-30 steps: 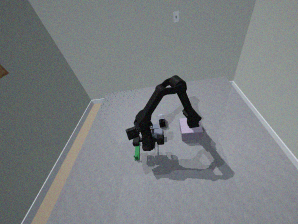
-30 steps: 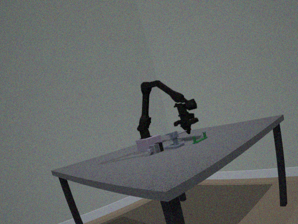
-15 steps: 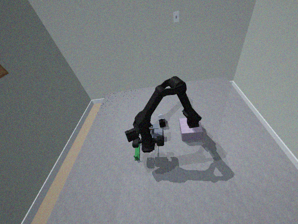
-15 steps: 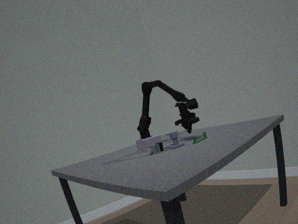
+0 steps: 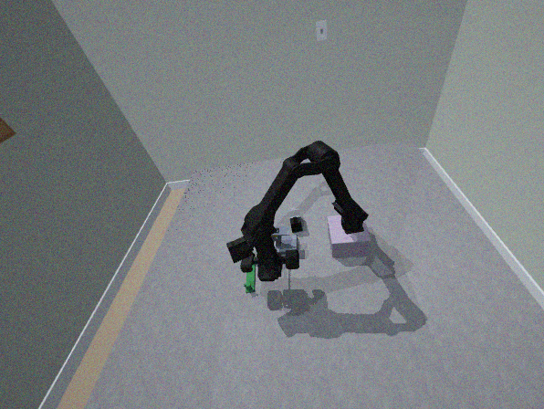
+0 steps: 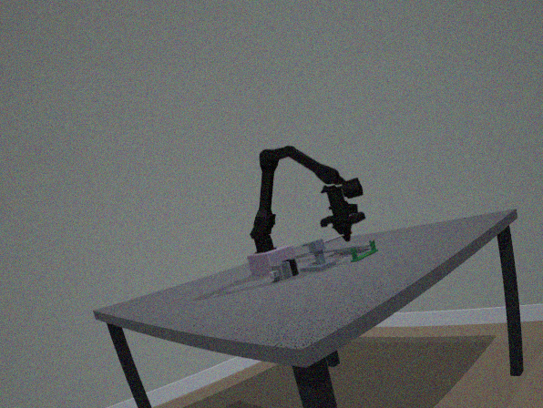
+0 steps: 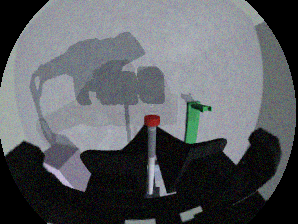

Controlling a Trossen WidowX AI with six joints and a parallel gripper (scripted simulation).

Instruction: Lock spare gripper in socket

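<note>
Now: gripper tip 100 mm short of the green cradle, 50 mm to the left of it and 30 mm above it. Also, from my gripper tip: socket (30 mm behind, 160 mm to the right, 10 mm below); then spare gripper (100 mm behind, 280 mm to the right, 30 mm below).
</note>
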